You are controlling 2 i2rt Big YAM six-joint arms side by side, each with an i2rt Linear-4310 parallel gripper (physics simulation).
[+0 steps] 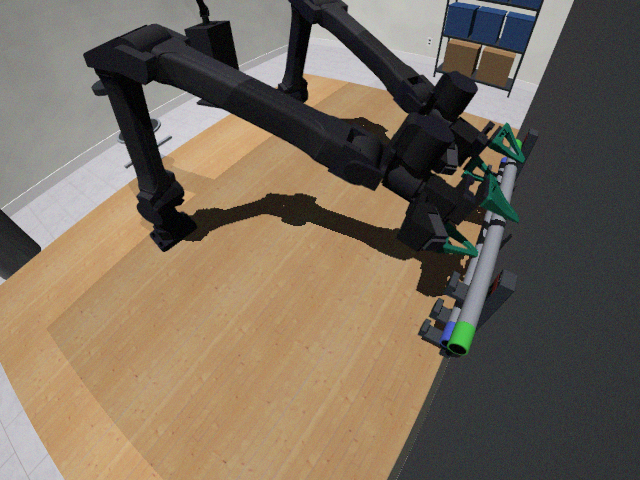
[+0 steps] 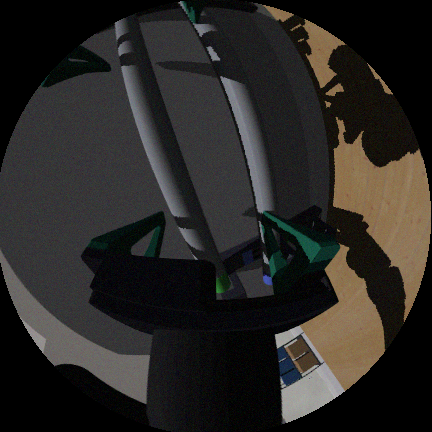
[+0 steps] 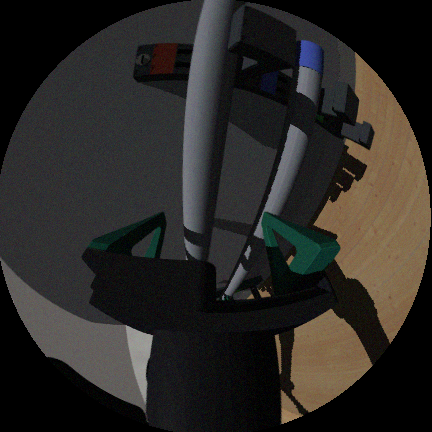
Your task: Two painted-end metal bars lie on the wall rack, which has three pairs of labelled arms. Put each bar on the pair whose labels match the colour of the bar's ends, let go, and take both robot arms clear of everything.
Labels:
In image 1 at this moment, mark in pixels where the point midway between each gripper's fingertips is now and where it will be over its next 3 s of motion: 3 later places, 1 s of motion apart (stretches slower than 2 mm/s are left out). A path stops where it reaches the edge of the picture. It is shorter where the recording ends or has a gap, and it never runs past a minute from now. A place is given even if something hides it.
My left gripper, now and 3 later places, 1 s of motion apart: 509,173; 509,161; 471,116; 433,167
My right gripper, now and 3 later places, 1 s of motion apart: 496,238; 494,225; 448,169; 406,221

